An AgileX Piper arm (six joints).
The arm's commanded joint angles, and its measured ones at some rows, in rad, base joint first. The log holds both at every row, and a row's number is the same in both.
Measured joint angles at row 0: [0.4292 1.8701 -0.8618 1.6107 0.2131 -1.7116]
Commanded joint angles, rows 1 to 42: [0.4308 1.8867 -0.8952 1.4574 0.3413 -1.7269]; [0.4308 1.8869 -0.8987 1.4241 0.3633 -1.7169]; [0.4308 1.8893 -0.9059 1.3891 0.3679 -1.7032]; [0.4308 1.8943 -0.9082 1.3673 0.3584 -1.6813]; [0.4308 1.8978 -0.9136 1.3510 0.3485 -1.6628]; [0.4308 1.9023 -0.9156 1.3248 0.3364 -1.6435]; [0.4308 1.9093 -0.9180 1.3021 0.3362 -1.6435]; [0.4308 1.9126 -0.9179 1.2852 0.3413 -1.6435]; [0.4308 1.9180 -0.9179 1.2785 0.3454 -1.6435]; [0.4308 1.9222 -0.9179 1.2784 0.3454 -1.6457]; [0.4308 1.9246 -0.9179 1.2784 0.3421 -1.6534]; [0.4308 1.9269 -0.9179 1.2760 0.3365 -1.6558]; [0.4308 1.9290 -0.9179 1.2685 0.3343 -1.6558]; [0.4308 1.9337 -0.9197 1.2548 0.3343 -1.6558]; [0.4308 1.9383 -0.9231 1.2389 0.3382 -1.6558]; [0.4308 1.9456 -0.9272 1.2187 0.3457 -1.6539]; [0.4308 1.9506 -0.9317 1.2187 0.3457 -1.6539]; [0.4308 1.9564 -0.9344 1.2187 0.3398 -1.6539]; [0.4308 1.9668 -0.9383 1.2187 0.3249 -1.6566]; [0.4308 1.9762 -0.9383 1.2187 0.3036 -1.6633]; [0.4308 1.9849 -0.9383 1.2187 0.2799 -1.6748]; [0.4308 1.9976 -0.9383 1.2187 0.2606 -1.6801]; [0.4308 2.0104 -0.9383 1.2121 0.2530 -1.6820]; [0.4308 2.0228 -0.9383 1.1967 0.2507 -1.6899]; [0.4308 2.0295 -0.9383 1.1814 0.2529 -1.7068]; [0.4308 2.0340 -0.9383 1.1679 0.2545 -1.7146]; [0.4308 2.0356 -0.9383 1.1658 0.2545 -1.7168]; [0.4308 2.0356 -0.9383 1.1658 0.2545 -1.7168]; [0.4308 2.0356 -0.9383 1.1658 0.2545 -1.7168]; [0.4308 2.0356 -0.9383 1.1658 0.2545 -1.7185]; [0.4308 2.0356 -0.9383 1.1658 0.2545 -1.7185]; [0.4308 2.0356 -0.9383 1.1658 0.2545 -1.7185]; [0.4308 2.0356 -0.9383 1.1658 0.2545 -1.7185]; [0.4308 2.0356 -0.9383 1.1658 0.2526 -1.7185]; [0.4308 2.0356 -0.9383 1.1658 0.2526 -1.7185]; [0.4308 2.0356 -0.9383 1.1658 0.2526 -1.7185]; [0.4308 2.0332 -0.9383 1.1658 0.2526 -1.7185]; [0.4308 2.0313 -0.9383 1.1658 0.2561 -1.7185]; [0.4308 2.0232 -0.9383 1.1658 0.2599 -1.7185]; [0.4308 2.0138 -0.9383 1.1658 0.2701 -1.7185]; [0.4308 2.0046 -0.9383 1.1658 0.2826 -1.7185]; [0.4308 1.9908 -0.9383 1.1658 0.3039 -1.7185]
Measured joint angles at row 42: [0.4331 2.0024 -0.9448 1.2026 0.3151 -1.7079]
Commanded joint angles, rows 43 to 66: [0.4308 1.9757 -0.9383 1.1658 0.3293 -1.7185]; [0.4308 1.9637 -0.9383 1.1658 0.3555 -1.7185]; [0.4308 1.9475 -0.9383 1.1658 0.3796 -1.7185]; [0.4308 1.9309 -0.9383 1.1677 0.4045 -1.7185]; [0.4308 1.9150 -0.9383 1.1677 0.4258 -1.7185]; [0.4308 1.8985 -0.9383 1.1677 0.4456 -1.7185]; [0.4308 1.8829 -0.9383 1.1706 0.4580 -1.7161]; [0.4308 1.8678 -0.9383 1.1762 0.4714 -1.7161]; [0.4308 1.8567 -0.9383 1.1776 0.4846 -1.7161]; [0.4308 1.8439 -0.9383 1.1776 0.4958 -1.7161]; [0.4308 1.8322 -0.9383 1.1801 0.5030 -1.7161]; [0.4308 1.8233 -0.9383 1.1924 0.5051 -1.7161]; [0.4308 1.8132 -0.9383 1.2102 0.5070 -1.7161]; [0.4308 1.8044 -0.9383 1.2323 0.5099 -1.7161]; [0.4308 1.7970 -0.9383 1.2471 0.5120 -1.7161]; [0.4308 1.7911 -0.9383 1.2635 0.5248 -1.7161]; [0.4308 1.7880 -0.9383 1.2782 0.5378 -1.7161]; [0.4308 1.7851 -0.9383 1.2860 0.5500 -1.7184]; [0.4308 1.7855 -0.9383 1.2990 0.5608 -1.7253]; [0.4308 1.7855 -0.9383 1.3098 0.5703 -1.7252]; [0.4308 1.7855 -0.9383 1.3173 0.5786 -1.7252]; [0.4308 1.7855 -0.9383 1.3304 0.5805 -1.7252]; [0.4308 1.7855 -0.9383 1.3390 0.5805 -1.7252]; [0.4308 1.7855 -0.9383 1.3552 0.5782 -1.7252]
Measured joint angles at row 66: [0.4331 1.7954 -0.9390 1.3008 0.5638 -1.7159]
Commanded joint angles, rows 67 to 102: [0.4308 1.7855 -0.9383 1.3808 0.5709 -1.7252]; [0.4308 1.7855 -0.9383 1.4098 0.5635 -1.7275]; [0.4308 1.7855 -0.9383 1.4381 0.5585 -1.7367]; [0.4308 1.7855 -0.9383 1.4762 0.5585 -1.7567]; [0.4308 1.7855 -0.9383 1.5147 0.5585 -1.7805]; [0.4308 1.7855 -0.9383 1.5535 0.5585 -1.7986]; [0.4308 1.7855 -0.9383 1.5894 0.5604 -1.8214]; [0.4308 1.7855 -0.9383 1.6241 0.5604 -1.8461]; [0.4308 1.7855 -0.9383 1.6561 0.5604 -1.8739]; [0.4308 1.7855 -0.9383 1.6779 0.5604 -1.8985]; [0.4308 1.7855 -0.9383 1.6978 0.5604 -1.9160]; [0.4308 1.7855 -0.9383 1.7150 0.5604 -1.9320]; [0.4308 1.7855 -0.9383 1.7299 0.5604 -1.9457]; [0.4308 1.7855 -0.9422 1.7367 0.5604 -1.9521]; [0.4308 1.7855 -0.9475 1.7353 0.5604 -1.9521]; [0.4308 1.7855 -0.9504 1.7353 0.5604 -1.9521]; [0.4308 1.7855 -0.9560 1.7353 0.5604 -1.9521]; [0.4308 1.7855 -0.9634 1.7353 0.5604 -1.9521]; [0.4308 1.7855 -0.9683 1.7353 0.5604 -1.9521]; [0.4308 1.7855 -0.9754 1.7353 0.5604 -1.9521]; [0.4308 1.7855 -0.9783 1.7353 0.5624 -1.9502]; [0.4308 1.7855 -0.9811 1.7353 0.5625 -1.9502]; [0.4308 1.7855 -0.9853 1.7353 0.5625 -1.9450]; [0.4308 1.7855 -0.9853 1.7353 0.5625 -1.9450]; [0.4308 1.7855 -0.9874 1.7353 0.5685 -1.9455]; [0.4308 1.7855 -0.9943 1.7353 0.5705 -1.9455]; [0.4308 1.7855 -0.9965 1.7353 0.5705 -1.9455]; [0.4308 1.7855 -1.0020 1.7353 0.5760 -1.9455]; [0.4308 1.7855 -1.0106 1.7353 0.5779 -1.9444]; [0.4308 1.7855 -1.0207 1.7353 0.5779 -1.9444]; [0.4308 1.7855 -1.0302 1.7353 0.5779 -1.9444]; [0.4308 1.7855 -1.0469 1.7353 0.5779 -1.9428]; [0.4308 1.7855 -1.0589 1.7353 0.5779 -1.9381]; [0.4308 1.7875 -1.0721 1.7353 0.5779 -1.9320]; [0.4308 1.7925 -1.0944 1.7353 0.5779 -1.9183]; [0.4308 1.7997 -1.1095 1.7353 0.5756 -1.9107]
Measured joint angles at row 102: [0.4331 1.7954 -1.0530 1.7259 0.5607 -1.9373]
